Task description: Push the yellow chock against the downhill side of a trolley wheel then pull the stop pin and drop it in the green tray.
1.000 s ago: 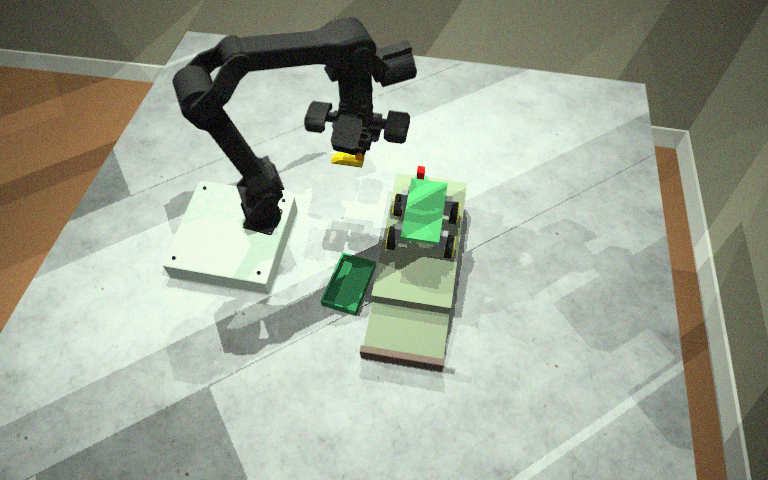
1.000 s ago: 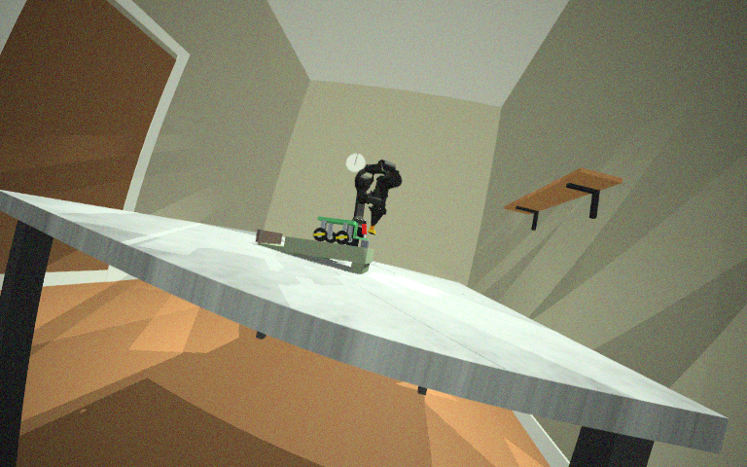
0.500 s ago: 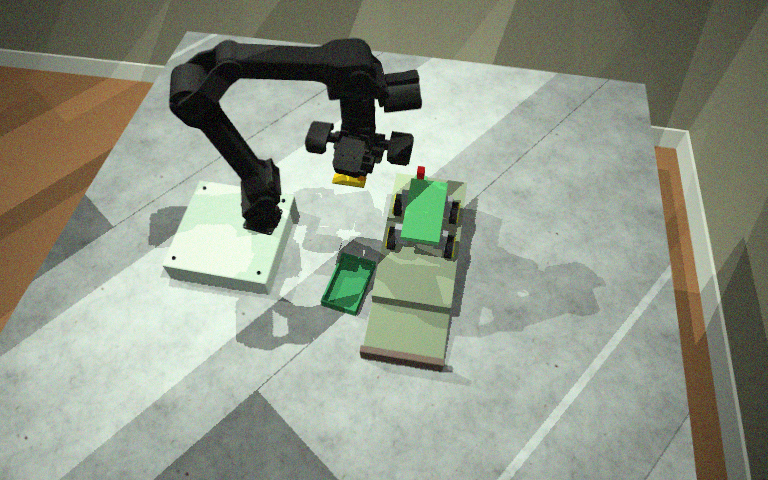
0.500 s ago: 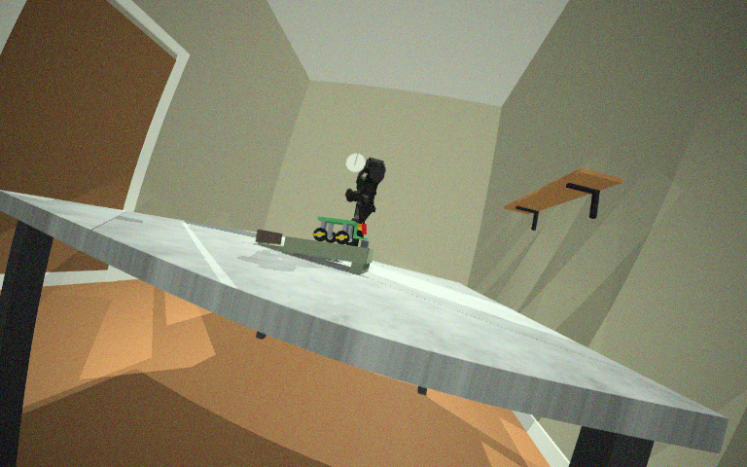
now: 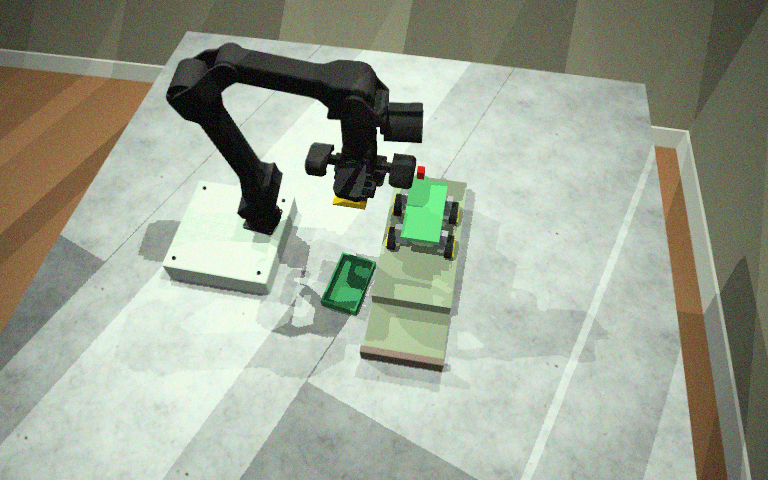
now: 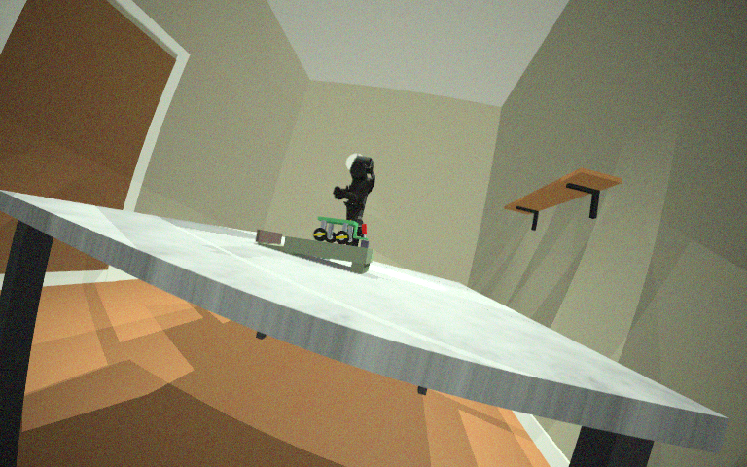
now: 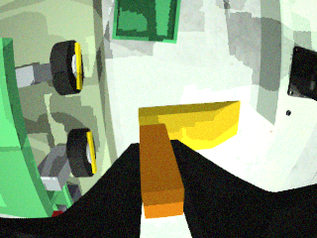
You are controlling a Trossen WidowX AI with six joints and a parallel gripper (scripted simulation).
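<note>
The stop pin is 90 mm ahead of my gripper tip, 110 mm to the left of it and 40 mm below it. Round my gripper tip: brown stop block (140 mm ahead, 230 mm to the right, 140 mm below); trolley (120 mm ahead, 20 mm to the left, 60 mm below); yellow chock (20 mm behind, 10 mm below).
</note>
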